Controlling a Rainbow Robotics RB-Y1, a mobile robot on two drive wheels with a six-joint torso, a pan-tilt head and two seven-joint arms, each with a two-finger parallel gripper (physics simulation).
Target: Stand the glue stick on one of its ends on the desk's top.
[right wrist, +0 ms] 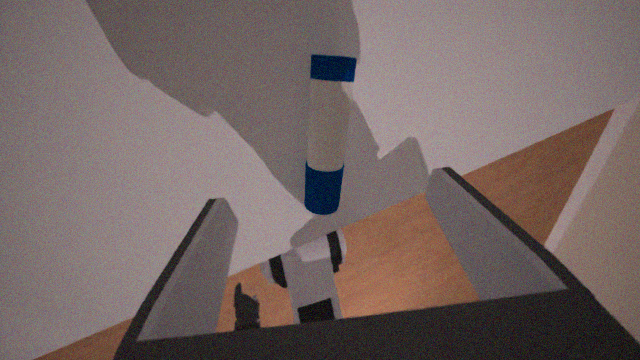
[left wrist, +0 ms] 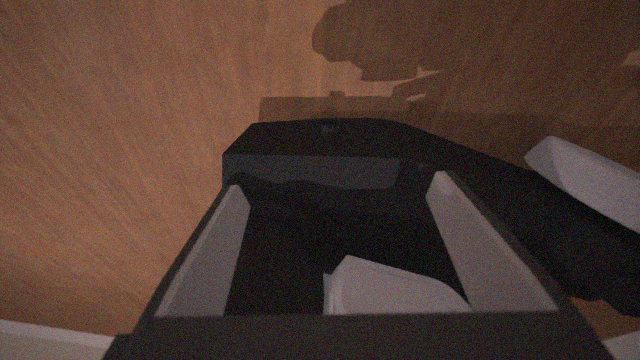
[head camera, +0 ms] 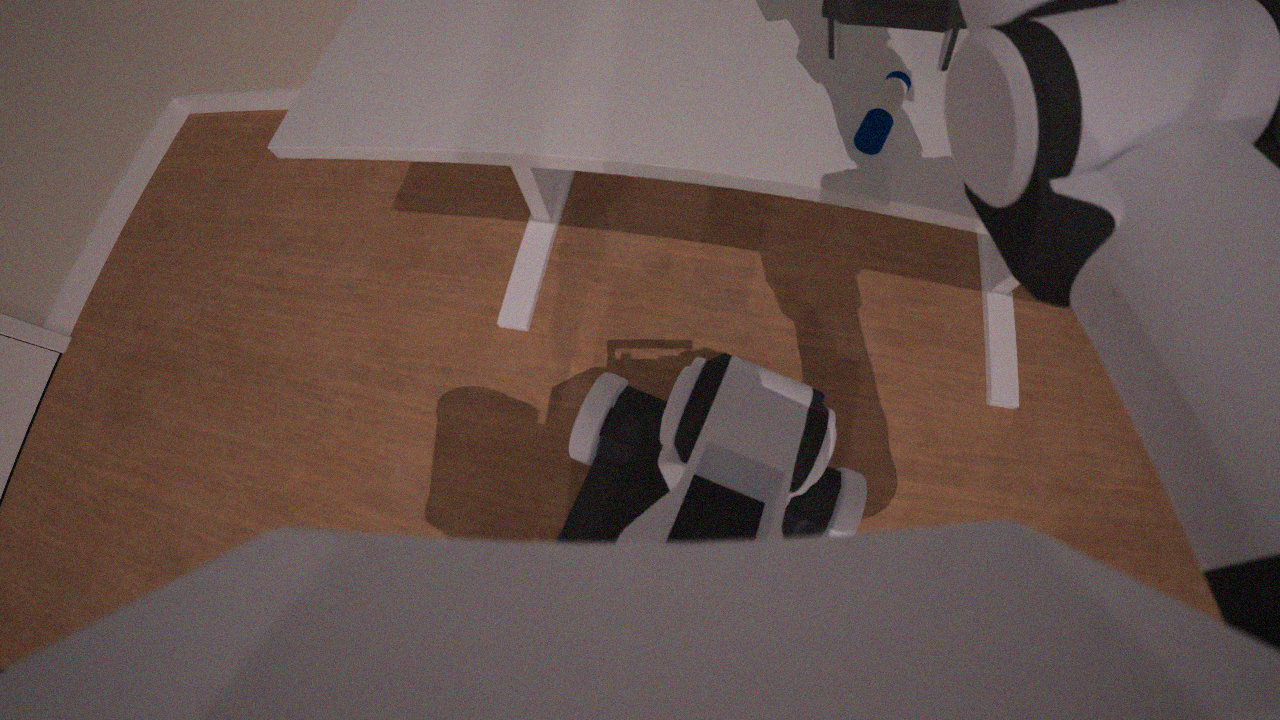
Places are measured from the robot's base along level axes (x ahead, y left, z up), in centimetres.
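Pixels of known places: left gripper, fingertip midpoint: [right wrist: 246, 290] [left wrist: 334, 190]; right gripper, fingertip midpoint: [right wrist: 329, 196] [head camera: 887, 58].
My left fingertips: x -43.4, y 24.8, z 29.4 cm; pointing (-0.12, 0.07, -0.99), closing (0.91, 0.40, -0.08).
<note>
Behind a point stands the place of what it marks.
The glue stick [head camera: 873, 131] @[z 75.3, x 30.0, y -0.7 cm] [right wrist: 327, 125] @[z 75.0, x 37.4, y -1.1 cm], pale with blue ends, lies on its side on the white desk [head camera: 537, 89] @[z 72.0, x 25.2, y 37.5 cm] [right wrist: 100, 150] @[z 72.0, x 37.1, y 14.0 cm], near the front edge. In the head view it is at upper right, partly in shadow. My right gripper [head camera: 888, 60] @[z 80.3, x 35.5, y 0.5 cm] [right wrist: 329, 196] @[z 80.3, x 35.5, y 0.5 cm] is open and hangs above the desk. In the right wrist view the glue stick lies beyond the fingertips, its nearer blue end lined up between them, with nothing held. My left gripper [left wrist: 334, 190] @[z 29.4, x -43.4, y 24.8 cm] is open and empty, over the robot's own black base and away from the desk; it does not show in the head view.
The desk's front edge runs below the glue stick in the head view, with white desk legs [head camera: 528, 268] [head camera: 1000, 349] under it. A white cabinet [head camera: 22, 394] @[z 6.9, x -77.8, y 217.3 cm] stands at far left. The robot's black base [left wrist: 325, 137] @[z 11.9, x -43.4, y 19.2 cm] is close under the left gripper.
</note>
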